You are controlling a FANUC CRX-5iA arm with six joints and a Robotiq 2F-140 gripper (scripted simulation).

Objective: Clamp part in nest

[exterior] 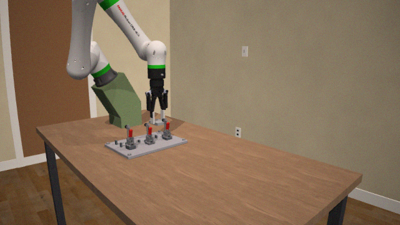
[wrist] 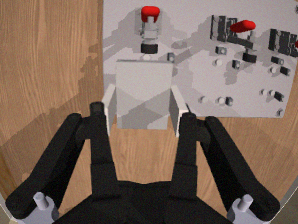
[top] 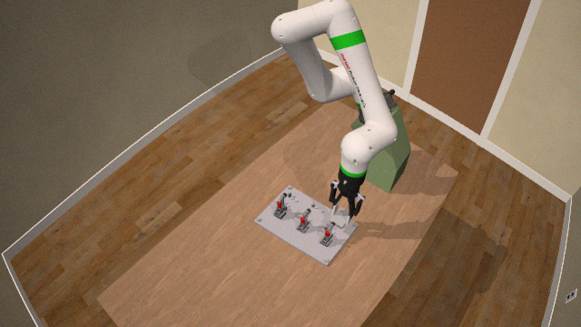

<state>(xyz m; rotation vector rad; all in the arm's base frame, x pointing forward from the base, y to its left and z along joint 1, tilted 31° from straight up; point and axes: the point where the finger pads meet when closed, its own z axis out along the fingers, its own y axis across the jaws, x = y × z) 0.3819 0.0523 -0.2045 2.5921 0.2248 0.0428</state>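
Right now the toggle clamp is 8 cm ahead of my hand, 5 cm below it and 1 cm to the left of it. From my hand the other things lie so: grey fixture plate (11 cm below, 10 cm to the right, 7 cm ahead); then light grey part (3 cm below).
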